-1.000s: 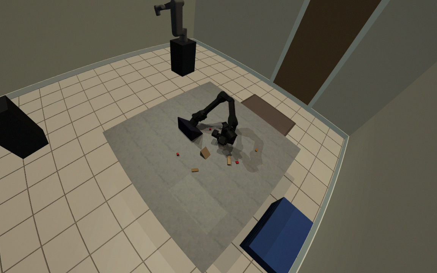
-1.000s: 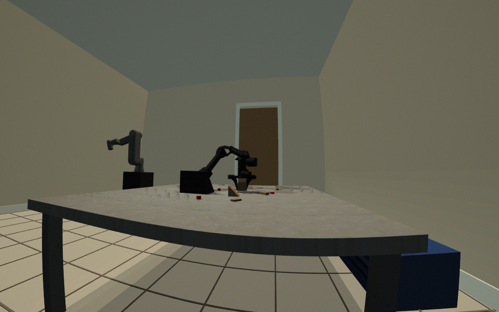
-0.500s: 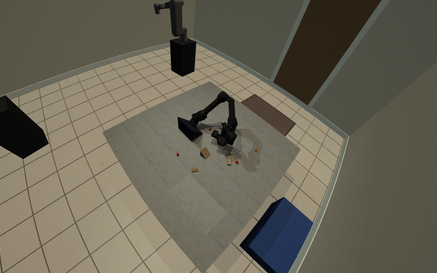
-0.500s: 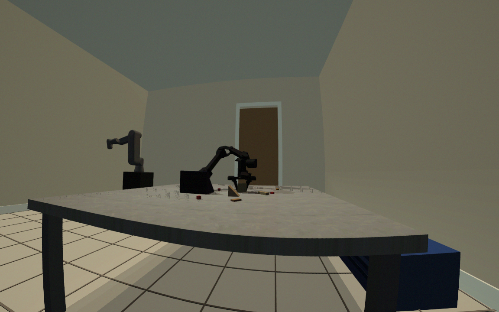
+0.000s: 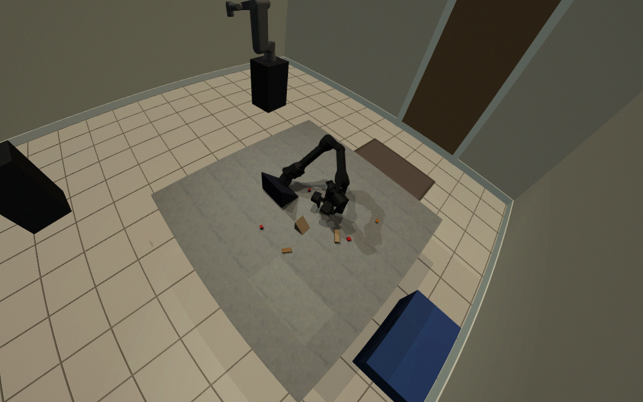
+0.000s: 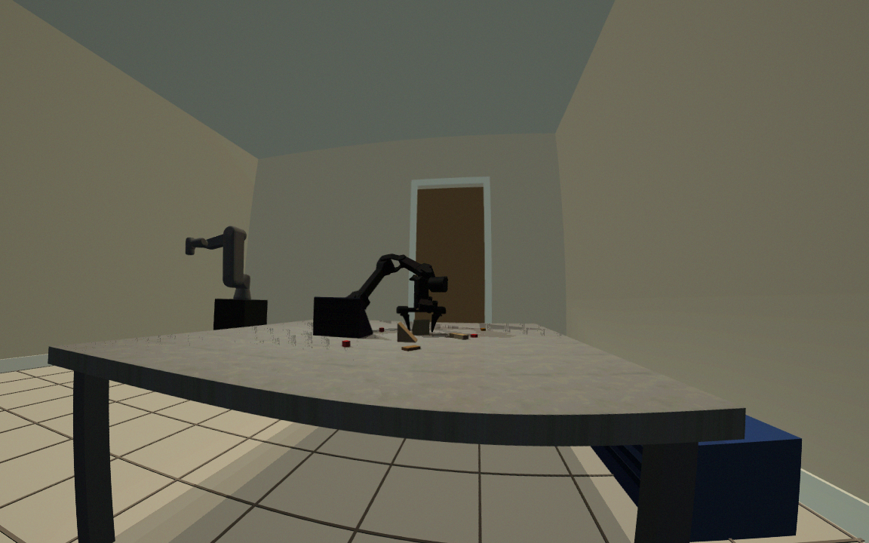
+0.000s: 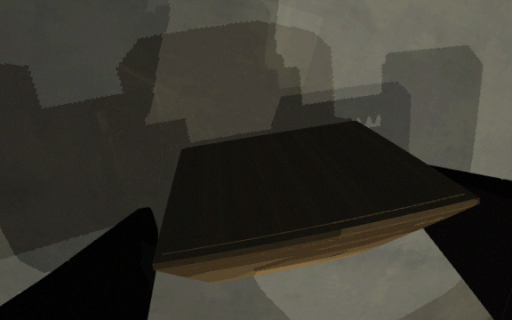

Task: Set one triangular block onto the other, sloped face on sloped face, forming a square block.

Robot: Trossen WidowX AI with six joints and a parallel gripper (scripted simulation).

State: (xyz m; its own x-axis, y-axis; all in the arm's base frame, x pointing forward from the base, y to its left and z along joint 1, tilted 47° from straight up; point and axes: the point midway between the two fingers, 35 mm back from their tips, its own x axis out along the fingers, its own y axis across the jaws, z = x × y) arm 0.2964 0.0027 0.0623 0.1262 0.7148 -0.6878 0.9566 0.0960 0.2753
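The wooden triangular block is 10 mm to the right of my gripper tip and 10 mm above it. From my gripper tip the other things lie so: orange piece: 260 mm ahead, 160 mm to the left.
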